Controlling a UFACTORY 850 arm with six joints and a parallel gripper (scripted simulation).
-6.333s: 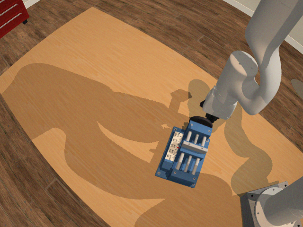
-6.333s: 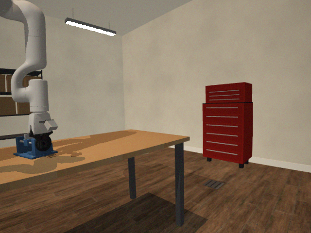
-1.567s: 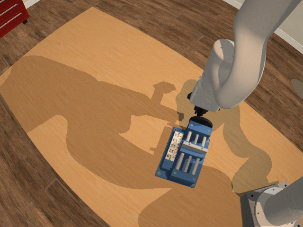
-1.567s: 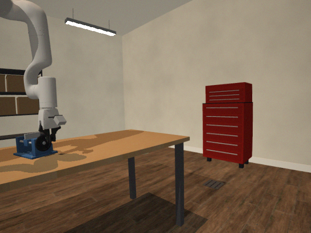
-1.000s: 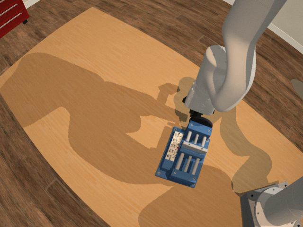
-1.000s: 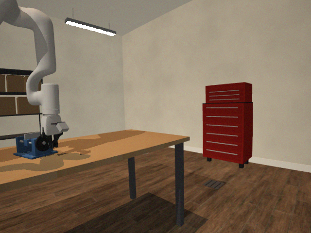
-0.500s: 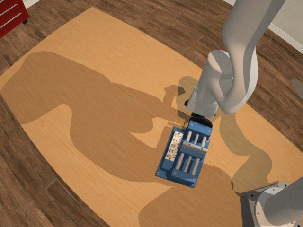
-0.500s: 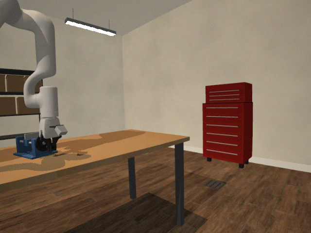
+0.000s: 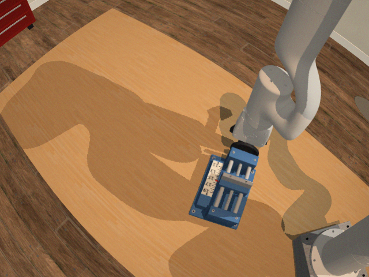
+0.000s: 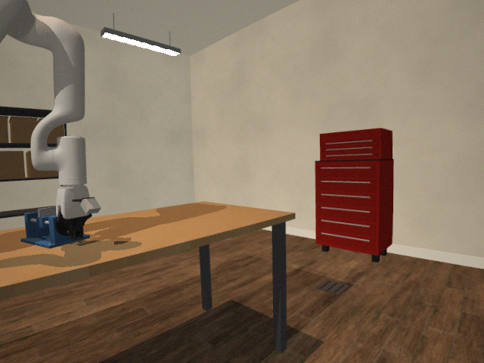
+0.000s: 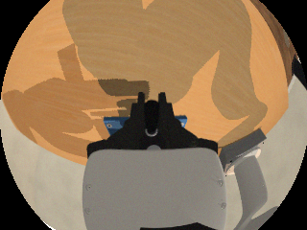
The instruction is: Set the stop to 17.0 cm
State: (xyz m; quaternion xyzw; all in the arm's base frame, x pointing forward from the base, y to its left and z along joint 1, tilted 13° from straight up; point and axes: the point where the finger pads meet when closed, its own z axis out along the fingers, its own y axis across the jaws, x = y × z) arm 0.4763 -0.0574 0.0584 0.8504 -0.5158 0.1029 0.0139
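Now: hand 20 mm to the right of the black handwheel, 10 mm below it and 10 mm past it. Round my hand: grey stop bar (130 mm to the left, 60 mm behind, 40 mm above).
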